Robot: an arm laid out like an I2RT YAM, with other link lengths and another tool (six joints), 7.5 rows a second.
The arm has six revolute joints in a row. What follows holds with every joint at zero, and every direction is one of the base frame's.
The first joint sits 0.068 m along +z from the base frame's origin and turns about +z.
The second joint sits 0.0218 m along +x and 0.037 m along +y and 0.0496 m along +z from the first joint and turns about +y.
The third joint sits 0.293 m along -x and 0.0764 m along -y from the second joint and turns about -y.
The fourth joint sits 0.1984 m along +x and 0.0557 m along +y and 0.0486 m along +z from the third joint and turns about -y.
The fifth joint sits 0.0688 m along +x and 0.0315 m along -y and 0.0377 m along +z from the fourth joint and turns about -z.
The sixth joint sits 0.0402 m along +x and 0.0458 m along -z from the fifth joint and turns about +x.
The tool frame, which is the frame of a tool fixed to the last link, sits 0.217 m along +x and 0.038 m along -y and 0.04 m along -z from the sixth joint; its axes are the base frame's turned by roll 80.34, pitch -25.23 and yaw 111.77 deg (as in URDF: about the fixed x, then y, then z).
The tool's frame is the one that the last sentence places.
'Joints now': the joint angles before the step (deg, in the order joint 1, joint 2, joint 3, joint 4, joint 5, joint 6). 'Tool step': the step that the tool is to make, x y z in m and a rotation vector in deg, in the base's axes. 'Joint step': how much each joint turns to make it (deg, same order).
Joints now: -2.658 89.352 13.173 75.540 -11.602 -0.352
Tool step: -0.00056 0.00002 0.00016 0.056 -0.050 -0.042
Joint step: 0.045 -0.072 -0.154 0.142 0.086 0.060
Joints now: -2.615 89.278 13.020 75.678 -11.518 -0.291
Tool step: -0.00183 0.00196 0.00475 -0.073 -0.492 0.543
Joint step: -0.175 -1.184 0.055 -0.755 -0.718 -0.055
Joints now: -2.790 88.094 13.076 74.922 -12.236 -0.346
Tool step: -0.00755 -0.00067 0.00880 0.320 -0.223 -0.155
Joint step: -0.188 -4.442 0.467 -4.631 -0.033 0.339
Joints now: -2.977 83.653 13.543 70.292 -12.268 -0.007
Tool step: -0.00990 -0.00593 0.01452 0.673 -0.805 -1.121
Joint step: -0.645 -5.874 0.919 -5.876 0.484 0.729
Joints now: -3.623 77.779 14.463 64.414 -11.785 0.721
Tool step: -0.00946 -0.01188 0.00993 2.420 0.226 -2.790
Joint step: -0.485 -5.683 1.847 -7.478 2.352 2.394
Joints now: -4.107 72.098 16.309 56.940 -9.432 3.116
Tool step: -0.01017 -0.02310 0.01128 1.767 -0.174 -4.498
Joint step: -1.770 -4.860 2.126 -6.724 2.767 1.731
